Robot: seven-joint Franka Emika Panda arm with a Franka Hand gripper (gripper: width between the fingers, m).
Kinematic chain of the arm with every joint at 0, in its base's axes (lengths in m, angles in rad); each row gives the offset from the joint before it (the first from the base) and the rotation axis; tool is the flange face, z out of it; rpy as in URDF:
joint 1: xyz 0 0 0.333 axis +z
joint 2: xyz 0 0 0 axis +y
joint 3: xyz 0 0 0.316 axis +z
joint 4: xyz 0.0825 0 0 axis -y
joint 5: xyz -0.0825 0 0.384 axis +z
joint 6: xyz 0 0 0 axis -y
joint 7: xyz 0.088 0 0 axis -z
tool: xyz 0 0 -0.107 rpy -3.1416 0 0
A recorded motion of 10 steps. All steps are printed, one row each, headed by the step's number.
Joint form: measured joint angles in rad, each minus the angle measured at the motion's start. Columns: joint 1, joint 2, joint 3, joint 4, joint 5, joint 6, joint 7.
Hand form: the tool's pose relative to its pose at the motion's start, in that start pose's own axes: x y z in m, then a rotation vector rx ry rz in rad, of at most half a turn. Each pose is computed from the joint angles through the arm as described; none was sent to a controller.
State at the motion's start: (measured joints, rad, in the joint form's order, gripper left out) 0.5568 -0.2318 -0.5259 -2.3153 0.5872 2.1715 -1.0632
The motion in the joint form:
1: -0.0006 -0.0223 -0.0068 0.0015 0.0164 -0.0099 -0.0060
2: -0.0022 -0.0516 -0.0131 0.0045 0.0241 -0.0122 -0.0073
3: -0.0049 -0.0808 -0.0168 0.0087 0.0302 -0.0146 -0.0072
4: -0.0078 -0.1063 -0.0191 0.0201 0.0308 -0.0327 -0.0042
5: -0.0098 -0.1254 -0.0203 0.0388 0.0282 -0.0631 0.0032
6: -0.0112 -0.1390 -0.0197 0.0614 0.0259 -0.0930 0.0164
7: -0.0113 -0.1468 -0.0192 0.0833 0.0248 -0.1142 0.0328
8: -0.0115 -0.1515 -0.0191 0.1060 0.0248 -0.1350 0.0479
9: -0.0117 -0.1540 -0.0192 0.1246 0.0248 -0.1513 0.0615
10: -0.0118 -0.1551 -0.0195 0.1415 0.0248 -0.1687 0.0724
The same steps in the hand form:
1: 0.0009 -0.0024 -0.0102 0.0101 0.0310 -0.0005
2: 0.0026 -0.0050 -0.0245 0.0083 0.0669 -0.0046
3: 0.0046 -0.0082 -0.0390 0.0056 0.1016 -0.0103
4: 0.0076 -0.0126 -0.0535 0.0107 0.1256 -0.0198
5: 0.0118 -0.0176 -0.0670 0.0222 0.1394 -0.0297
6: 0.0172 -0.0226 -0.0797 0.0324 0.1498 -0.0353
7: 0.0225 -0.0262 -0.0904 0.0375 0.1590 -0.0348
8: 0.0276 -0.0293 -0.1004 0.0423 0.1670 -0.0336
9: 0.0316 -0.0316 -0.1082 0.0457 0.1726 -0.0307
10: 0.0350 -0.0337 -0.1146 0.0510 0.1751 -0.0292

